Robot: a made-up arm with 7 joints.
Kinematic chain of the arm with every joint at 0, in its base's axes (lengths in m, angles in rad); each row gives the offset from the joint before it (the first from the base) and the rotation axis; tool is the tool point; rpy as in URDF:
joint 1: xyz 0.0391 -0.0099 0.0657 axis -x
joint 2: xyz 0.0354 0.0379 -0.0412 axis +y
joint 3: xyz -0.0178 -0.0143 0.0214 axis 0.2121 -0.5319 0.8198
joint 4: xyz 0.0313 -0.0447 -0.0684 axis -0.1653 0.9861 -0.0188
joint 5: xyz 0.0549 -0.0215 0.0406 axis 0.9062 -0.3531 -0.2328
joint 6: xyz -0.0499 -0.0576 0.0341 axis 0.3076 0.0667 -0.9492
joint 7: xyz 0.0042 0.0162 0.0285 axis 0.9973 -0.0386 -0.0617
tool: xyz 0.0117 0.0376 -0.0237 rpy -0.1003 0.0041 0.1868
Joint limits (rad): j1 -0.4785..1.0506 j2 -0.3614..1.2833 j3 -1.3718..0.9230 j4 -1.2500..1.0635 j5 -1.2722..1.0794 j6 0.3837..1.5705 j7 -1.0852..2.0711
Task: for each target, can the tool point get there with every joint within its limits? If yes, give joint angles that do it. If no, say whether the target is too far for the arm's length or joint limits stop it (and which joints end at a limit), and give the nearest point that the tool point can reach.
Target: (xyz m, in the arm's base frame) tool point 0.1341 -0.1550 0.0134
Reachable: yes | joints 0.0830 1.1528 -0.2104 0.0446 0.2284 1.3884 0.5854
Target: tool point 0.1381 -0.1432 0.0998
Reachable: yes | joints 0.3902 -0.0209 -0.0985 0.4704 0.6641 0.9475 1.0368
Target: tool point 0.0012 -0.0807 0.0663
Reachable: yes | joints -0.2663 0.0217 -0.6531 -1.0558 -0.3433 0.9403 -0.4743
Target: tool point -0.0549 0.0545 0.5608
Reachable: no: too far | nearest point 0.0192 0.0146 0.2539 | short by 0.318 m
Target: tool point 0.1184 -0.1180 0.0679
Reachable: yes | joints 0.8604 1.0481 0.5963 -0.7257 -0.0401 0.8432 -0.7967
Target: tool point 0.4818 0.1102 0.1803
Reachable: no: too far | nearest point 0.2865 0.0775 0.1160 | short by 0.208 m
